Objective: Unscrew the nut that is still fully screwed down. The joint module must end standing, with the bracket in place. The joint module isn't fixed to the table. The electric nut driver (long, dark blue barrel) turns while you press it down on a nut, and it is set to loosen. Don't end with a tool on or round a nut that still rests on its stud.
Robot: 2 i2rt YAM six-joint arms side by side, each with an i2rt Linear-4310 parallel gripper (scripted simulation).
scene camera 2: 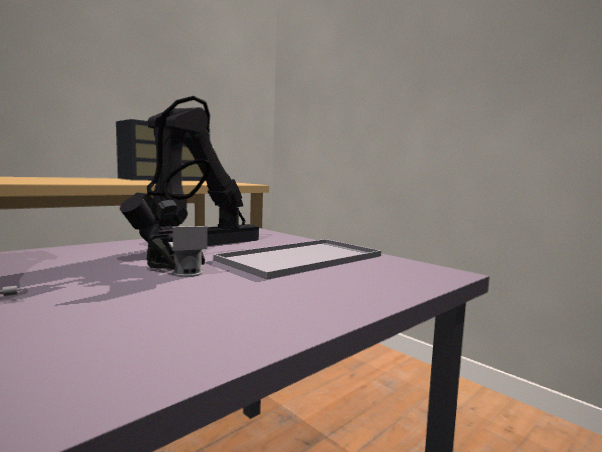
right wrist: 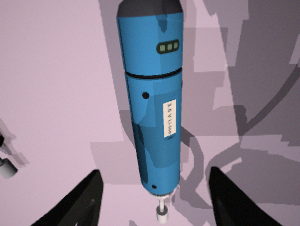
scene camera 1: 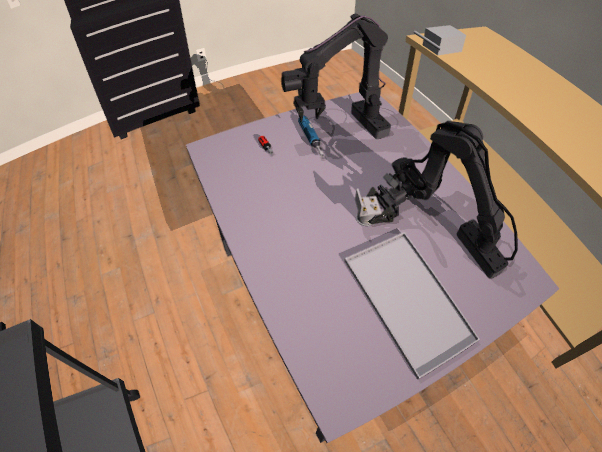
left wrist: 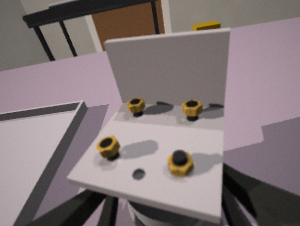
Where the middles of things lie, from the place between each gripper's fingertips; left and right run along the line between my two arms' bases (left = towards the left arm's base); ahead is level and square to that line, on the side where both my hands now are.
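Counting from my left hand, I find the joint module [scene camera 2: 188, 262] 1 cm above it. The shallow tray [scene camera 1: 431, 329] is 3 cm ahead of that same left hand, 32 cm to the left of it and 2 cm below it, while the white L-shaped bracket [left wrist: 165, 70] is 5 cm above my left hand.
My right hand is 460 mm to the right of the white L-shaped bracket, 20 mm short of it and 10 mm above it. Measured from my right hand, the joint module is 460 mm to the left, 20 mm ahead and 50 mm below, and the shallow tray is 780 mm to the left, 50 mm ahead and 80 mm below.
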